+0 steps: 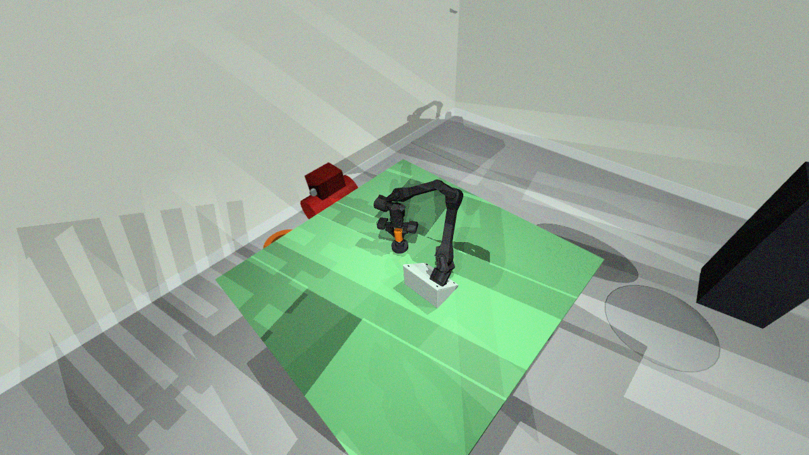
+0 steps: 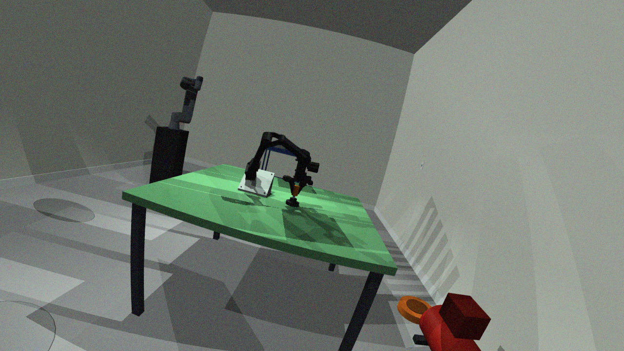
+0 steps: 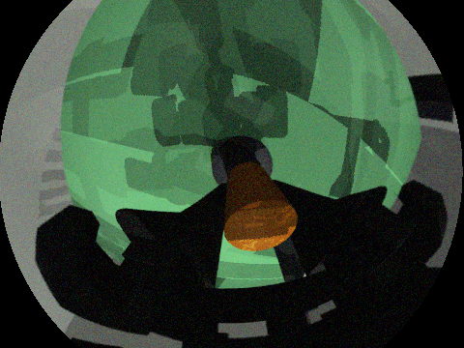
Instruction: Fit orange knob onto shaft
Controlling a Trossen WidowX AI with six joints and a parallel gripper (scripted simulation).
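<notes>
My gripper tip is 4 cm above the dark round pedestal. Round my gripper tip: orange knob 3 cm above.
</notes>
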